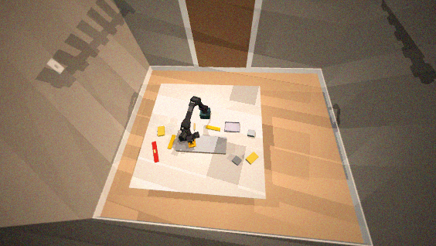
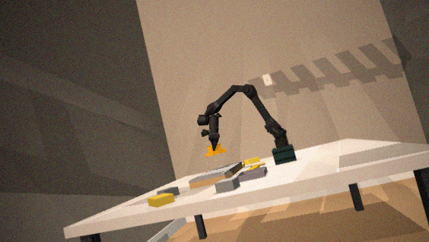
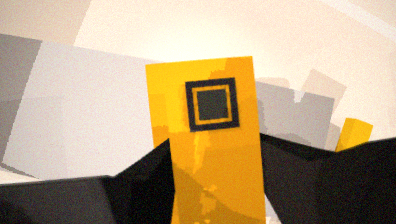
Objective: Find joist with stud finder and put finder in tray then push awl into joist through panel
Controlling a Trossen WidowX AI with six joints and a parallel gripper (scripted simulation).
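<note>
My gripper tip is 39 cm to the right of the grey tray, 25 cm past it and 14 cm above it. The rest, counted from my gripper tip: stud finder (2 cm above, 1 cm ahead); then red bar (41 cm to the right, 13 cm below, 8 cm ahead); then awl (20 cm behind, 14 cm below, 3 cm to the right).
</note>
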